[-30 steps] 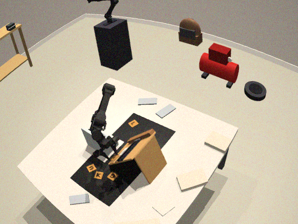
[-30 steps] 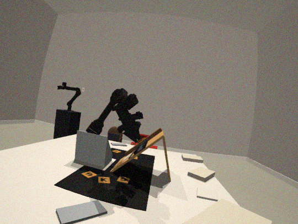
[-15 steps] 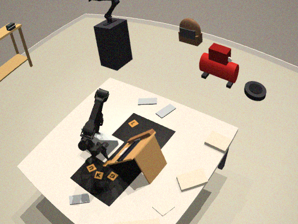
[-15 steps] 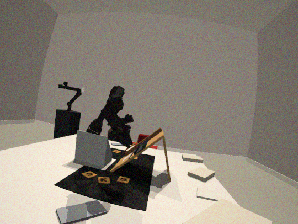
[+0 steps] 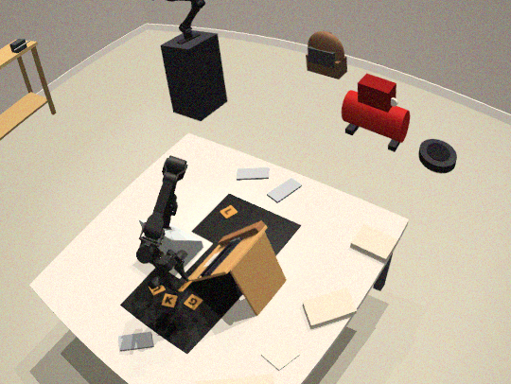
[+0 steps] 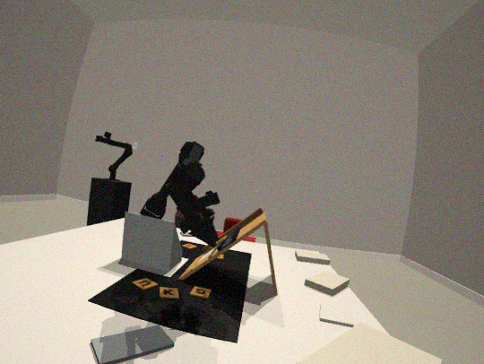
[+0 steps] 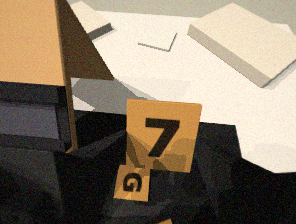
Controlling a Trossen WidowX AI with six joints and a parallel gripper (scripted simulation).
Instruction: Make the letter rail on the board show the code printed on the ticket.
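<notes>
The white ticket lies 6 cm behind my gripper tip, 21 cm to the left of it and 10 cm below it. Round my gripper tip: k tile 12 cm behind, 2 cm to the right, 17 cm below; 7 tile right at my gripper tip; g tile 3 cm behind, 3 cm to the left, 17 cm below.
</notes>
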